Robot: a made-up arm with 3 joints. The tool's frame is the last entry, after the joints.
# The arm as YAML. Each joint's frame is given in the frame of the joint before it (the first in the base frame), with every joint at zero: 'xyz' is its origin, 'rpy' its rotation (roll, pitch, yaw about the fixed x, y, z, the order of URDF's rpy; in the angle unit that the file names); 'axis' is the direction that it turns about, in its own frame. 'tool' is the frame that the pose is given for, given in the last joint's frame.
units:
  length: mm
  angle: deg
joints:
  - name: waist
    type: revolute
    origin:
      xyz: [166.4, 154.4, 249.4]
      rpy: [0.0, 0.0, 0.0]
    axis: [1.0, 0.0, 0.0]
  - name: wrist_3
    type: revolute
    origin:
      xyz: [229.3, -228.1, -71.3]
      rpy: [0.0, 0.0, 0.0]
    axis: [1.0, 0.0, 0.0]
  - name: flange
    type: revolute
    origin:
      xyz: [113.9, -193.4, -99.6]
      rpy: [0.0, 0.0, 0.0]
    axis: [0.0, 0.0, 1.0]
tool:
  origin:
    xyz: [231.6, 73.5, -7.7]
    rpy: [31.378, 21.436, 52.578]
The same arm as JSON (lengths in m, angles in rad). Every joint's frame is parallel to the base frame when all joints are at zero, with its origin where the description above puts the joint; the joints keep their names.
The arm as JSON. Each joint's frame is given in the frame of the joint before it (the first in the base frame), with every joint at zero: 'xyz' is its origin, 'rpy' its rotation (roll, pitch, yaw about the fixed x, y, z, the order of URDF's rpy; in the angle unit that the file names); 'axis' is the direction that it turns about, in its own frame. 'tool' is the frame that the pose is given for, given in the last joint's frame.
{"units": {"length": "m", "angle": "rad"}, "joints": [{"name": "waist", "type": "revolute", "origin": {"xyz": [0.1664, 0.1544, 0.2494], "rpy": [0.0, 0.0, 0.0]}, "axis": [1.0, 0.0, 0.0]}, {"name": "wrist_3", "type": "revolute", "origin": {"xyz": [0.2293, -0.2281, -0.0713], "rpy": [0.0, 0.0, 0.0]}, "axis": [1.0, 0.0, 0.0]}, {"name": "flange", "type": "revolute", "origin": {"xyz": [0.1139, -0.1934, -0.0996], "rpy": [0.0, 0.0, 0.0]}, "axis": [0.0, 0.0, 1.0]}], "tool": {"origin": {"xyz": [0.2316, 0.0735, -0.0077], "rpy": [0.5476, 0.3741, 0.9177]}}}
